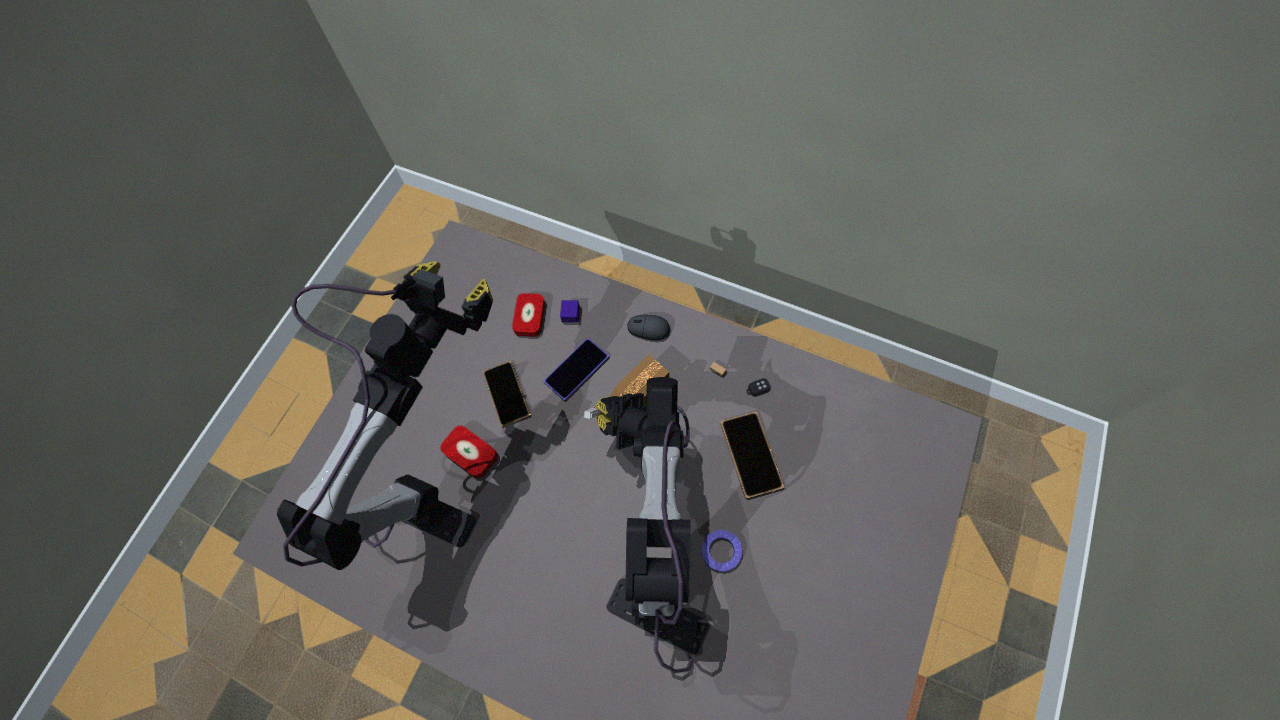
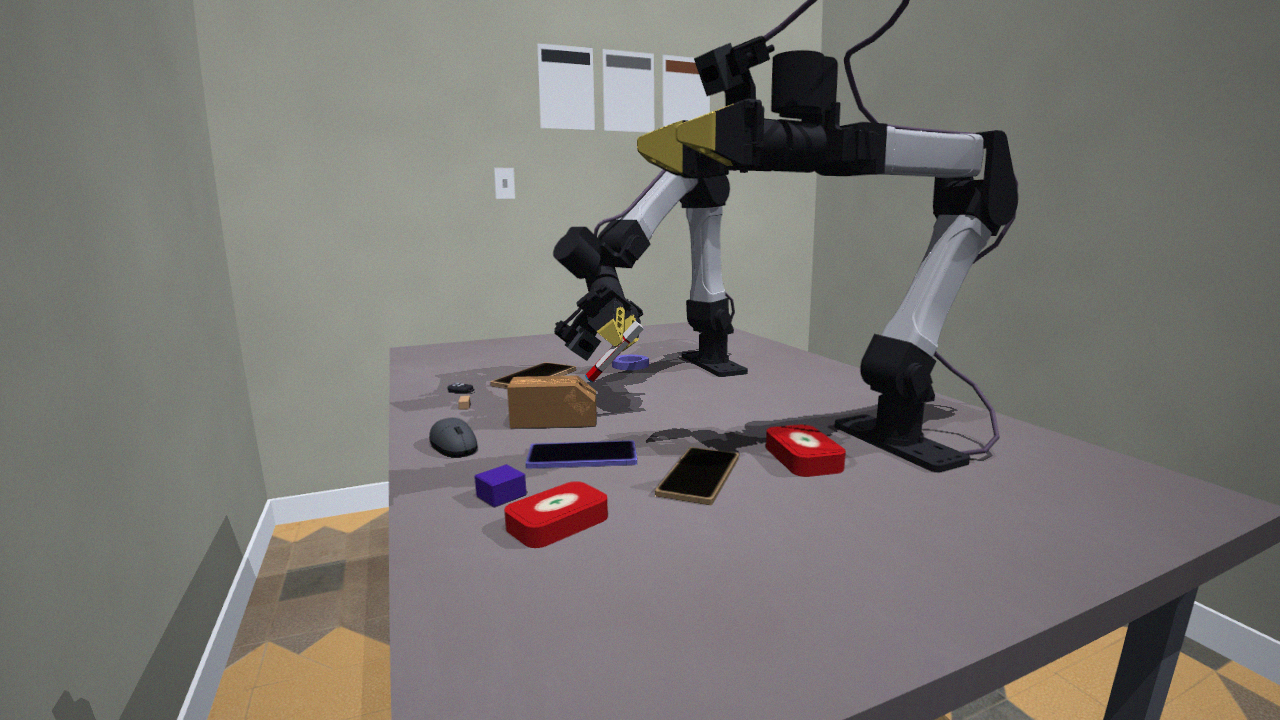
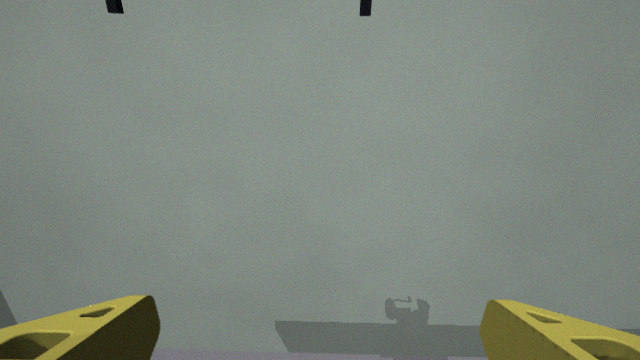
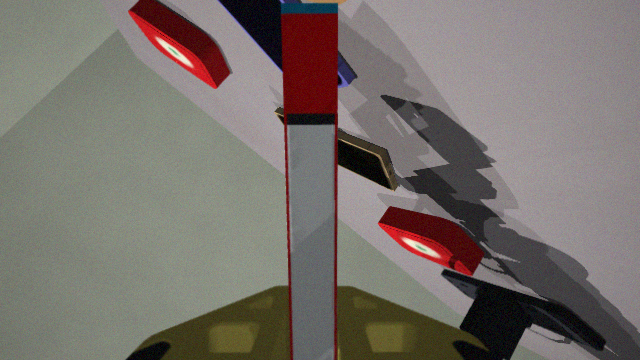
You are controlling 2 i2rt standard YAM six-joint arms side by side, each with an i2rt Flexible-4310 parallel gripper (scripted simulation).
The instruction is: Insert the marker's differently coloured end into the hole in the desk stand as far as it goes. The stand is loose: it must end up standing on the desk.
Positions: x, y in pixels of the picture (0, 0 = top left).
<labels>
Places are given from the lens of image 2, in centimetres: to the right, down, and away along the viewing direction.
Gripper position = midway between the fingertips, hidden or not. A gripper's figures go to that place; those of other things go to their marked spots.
left gripper (image 2: 655, 139): 2, -23, 61
right gripper (image 2: 621, 346): -3, -2, 94
brown desk stand (image 2: 537, 401): -16, 6, 93
marker (image 2: 635, 329): -1, -5, 93
mouse (image 2: 453, 437): -26, 11, 83
</labels>
